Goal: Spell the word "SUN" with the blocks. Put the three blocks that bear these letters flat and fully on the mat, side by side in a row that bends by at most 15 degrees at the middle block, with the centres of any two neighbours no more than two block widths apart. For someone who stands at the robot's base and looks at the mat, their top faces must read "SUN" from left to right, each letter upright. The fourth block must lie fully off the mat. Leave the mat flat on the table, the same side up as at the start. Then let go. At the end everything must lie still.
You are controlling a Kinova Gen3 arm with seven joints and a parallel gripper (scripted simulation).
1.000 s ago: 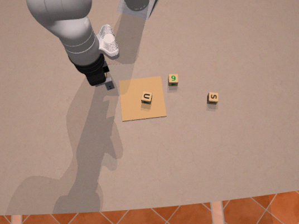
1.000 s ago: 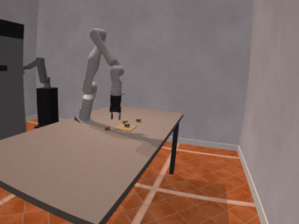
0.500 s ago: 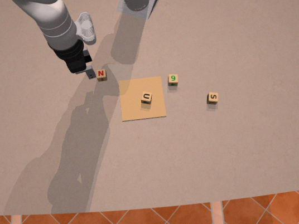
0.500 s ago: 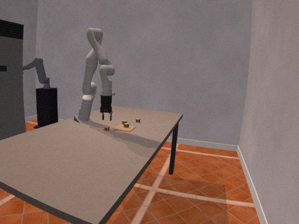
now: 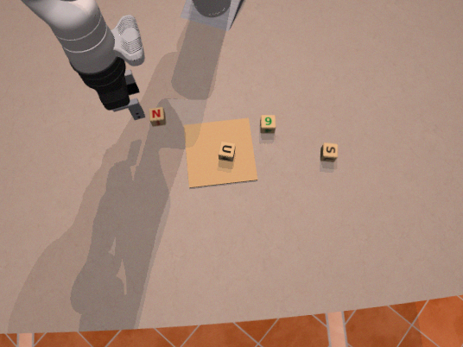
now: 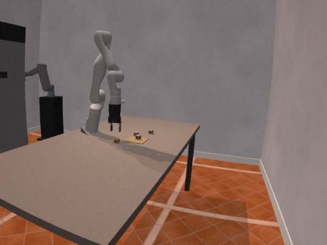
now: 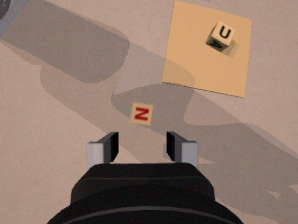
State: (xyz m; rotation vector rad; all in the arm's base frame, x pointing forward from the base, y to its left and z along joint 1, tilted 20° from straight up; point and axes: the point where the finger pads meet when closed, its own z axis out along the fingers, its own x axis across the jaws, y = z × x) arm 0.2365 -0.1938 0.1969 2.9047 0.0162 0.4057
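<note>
Right now the U block is 12 cm ahead of my hand, 15 cm to the left of it and 9 cm below it. From my hand the other things lie so: mat: 11 cm ahead, 13 cm to the left, 10 cm below; then N block: 3 cm to the left, 9 cm below; then green 9 block: 9 cm ahead, 25 cm to the left, 9 cm below.
</note>
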